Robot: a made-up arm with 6 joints.
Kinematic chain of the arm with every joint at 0, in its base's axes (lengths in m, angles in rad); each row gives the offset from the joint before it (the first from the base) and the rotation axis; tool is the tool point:
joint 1: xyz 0 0 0.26 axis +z
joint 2: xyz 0 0 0 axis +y
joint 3: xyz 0 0 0.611 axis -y
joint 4: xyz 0 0 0 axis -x
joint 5: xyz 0.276 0 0 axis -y
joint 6: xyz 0 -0.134 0 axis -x
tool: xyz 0 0 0
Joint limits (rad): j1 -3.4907..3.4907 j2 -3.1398..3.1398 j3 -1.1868..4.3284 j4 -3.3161..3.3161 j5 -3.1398..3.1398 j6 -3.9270..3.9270
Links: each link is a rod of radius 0.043 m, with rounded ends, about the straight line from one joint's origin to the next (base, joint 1, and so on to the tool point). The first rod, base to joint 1, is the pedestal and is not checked.
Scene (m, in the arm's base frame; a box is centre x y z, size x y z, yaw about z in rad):
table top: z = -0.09
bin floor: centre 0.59 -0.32 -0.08 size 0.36 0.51 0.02 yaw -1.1
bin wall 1: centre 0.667 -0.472 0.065 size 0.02 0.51 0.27 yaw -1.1
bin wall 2: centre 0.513 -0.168 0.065 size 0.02 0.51 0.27 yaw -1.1
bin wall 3: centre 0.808 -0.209 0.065 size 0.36 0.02 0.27 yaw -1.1
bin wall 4: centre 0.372 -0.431 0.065 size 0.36 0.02 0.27 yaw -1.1
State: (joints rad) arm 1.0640 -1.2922 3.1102 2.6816 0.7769 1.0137
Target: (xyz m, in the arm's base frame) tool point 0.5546 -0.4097 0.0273
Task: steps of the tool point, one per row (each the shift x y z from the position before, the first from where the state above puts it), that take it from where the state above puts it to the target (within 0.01 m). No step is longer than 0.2 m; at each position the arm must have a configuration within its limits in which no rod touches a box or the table.
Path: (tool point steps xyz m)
1: 0.1389 -0.1036 0.0258
2: 0.1652 -0.0621 0.0269
3: 0.1786 -0.0141 0.0283
4: 0.1781 0.0363 0.0293
5: 0.1629 0.0851 0.0305
6: 0.1344 0.1281 0.0314
7: 0.0141 -0.0070 -0.1445
8: -0.0141 0.0070 -0.1474

